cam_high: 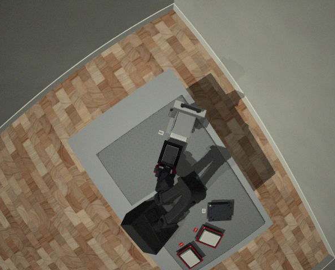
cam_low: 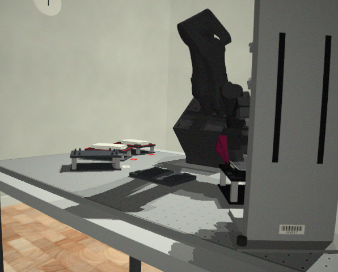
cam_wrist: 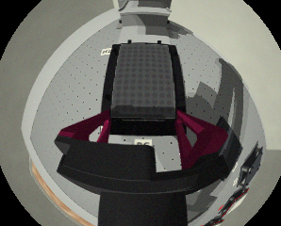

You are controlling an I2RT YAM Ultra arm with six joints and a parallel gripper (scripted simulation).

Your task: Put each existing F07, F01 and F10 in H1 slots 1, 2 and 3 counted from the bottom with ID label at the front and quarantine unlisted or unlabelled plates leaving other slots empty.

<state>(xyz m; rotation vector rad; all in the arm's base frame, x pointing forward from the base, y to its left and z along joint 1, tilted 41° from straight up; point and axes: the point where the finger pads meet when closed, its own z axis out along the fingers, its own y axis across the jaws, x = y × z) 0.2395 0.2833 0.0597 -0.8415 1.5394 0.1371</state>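
Right now the dark 96-well plate is 40 mm to the left of my hand and 40 mm ahead of it. Round my hand: N6 deck label 310 mm to the right, 120 mm ahead, 70 mm below; then H1 deck label 200 mm to the left, 70 mm below, 50 mm ahead; then grey hotel back wall 230 mm to the left, 210 mm ahead, 130 mm above.
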